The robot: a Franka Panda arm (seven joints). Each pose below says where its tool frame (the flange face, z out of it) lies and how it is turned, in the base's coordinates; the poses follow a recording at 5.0 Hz.
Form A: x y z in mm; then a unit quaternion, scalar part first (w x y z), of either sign.
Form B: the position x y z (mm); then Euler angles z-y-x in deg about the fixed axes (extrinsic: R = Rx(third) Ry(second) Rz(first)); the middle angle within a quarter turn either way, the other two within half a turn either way. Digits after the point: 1 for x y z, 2 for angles.
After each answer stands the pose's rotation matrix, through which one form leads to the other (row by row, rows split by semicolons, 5 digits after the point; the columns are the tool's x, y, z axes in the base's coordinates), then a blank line. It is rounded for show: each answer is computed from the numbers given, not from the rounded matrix.
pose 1, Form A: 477.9, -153.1, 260.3, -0.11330, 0.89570, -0.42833, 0.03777
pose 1, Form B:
477.9, -153.1, 260.3, 50.29, 9.48, -170.04
0.63022 -0.75875 0.16472; -0.77586 -0.60740 0.17061; -0.02940 -0.23532 -0.97147

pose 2, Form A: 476.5, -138.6, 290.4, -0.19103, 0.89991, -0.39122, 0.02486
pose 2, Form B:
476.5, -138.6, 290.4, 45.08, 11.20, -160.69
0.69266 -0.69463 0.19421; -0.71362 -0.62091 0.32437; -0.10473 -0.36327 -0.92578

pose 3, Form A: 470.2, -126.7, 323.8, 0.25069, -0.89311, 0.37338, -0.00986
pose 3, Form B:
470.2, -126.7, 323.8, 42.56, 11.82, -153.26
0.72098 -0.66199 0.20482; -0.67188 -0.59548 0.44042; -0.16959 -0.45515 -0.87411

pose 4, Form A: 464.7, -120.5, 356.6, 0.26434, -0.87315, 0.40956, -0.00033
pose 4, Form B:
464.7, -120.5, 356.6, 47.10, 12.54, -151.80
0.66452 -0.71504 0.21710; -0.71538 -0.52477 0.46134; -0.21595 -0.46188 -0.86025

